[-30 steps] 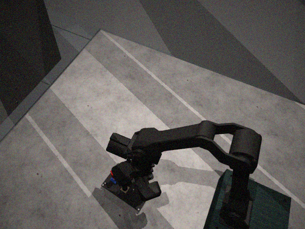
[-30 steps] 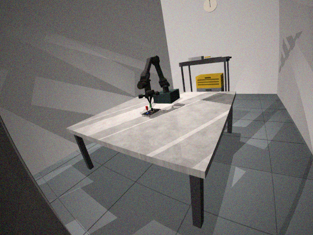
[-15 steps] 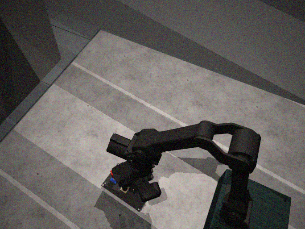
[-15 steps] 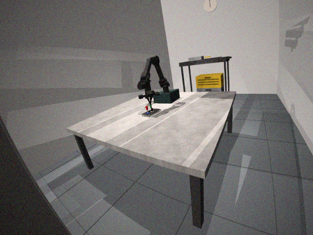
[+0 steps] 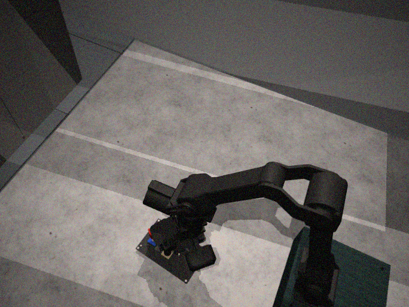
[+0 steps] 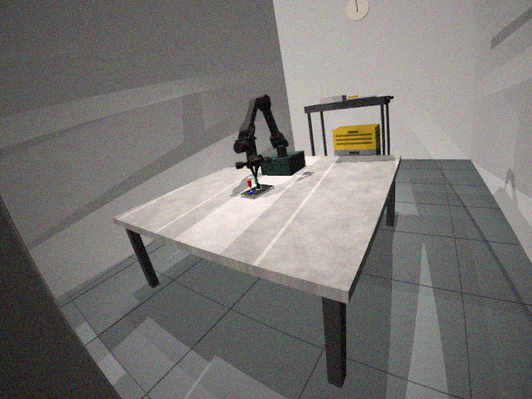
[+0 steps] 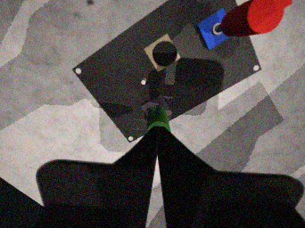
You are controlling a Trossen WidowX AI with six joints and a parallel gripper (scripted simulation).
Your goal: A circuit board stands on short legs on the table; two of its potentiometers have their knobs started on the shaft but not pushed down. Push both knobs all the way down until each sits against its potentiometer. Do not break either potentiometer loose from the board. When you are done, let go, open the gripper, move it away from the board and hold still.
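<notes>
The green knob lies 20 mm below my gripper tip. Also, from my gripper tip: red knob 90 mm ahead, 20 mm to the left.
</notes>
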